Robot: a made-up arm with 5 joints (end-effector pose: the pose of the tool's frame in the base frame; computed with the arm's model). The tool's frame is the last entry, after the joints.
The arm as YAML. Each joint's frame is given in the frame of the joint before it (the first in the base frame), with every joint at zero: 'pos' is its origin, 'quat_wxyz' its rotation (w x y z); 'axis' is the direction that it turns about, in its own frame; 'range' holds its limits. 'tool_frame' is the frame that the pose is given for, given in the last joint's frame.
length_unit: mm
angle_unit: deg
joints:
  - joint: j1
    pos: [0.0, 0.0, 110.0]
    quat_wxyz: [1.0, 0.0, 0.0, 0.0]
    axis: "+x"
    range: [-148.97, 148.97]
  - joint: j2
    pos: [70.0, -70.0, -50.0]
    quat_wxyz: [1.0, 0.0, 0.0, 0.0]
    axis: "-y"
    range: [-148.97, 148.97]
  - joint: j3
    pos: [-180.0, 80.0, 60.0]
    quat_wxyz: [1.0, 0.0, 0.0, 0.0]
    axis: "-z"
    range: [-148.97, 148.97]
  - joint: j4
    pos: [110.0, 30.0, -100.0]
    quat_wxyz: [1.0, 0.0, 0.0, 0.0]
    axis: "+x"
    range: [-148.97, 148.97]
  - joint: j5
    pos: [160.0, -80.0, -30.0]
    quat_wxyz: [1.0, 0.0, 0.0, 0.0]
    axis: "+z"
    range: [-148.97, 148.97]
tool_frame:
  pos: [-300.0, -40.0, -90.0]
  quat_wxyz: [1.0, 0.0, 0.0, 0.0]
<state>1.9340 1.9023 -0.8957 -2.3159 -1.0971</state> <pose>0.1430 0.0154 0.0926 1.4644 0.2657 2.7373</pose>
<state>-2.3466 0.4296 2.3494 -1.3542 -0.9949</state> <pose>-0.0875 -0.2514 0.3614 0.3392 1.7103 1.8796</pose>
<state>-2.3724 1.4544 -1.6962 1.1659 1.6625</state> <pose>0.4742 -0.4664 0.0949 -0.0120 -2.6928 -0.8825</pose>
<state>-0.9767 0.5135 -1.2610 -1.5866 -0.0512</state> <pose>-0.0546 -0.0628 0.1244 -2.3226 -1.1496 1.4263</pose>
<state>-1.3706 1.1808 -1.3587 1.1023 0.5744</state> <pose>0.3156 -0.3321 -0.0100 -0.7974 1.1590 1.8293</pose>
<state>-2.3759 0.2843 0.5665 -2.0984 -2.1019</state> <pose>0.1640 0.1235 0.4788 0.5644 1.8291 -0.8620</pose>
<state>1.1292 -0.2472 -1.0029 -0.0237 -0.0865</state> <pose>-0.1054 0.1295 -0.0100 1.1328 -0.3245 0.9424</pose>
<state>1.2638 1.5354 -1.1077 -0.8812 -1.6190</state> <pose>0.3521 0.2713 0.3007 0.7695 -1.6599 -1.9892</pose>
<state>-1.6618 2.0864 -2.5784 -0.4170 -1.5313</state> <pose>0.5045 -0.3299 0.1667 1.3349 0.9260 -2.4629</pose>
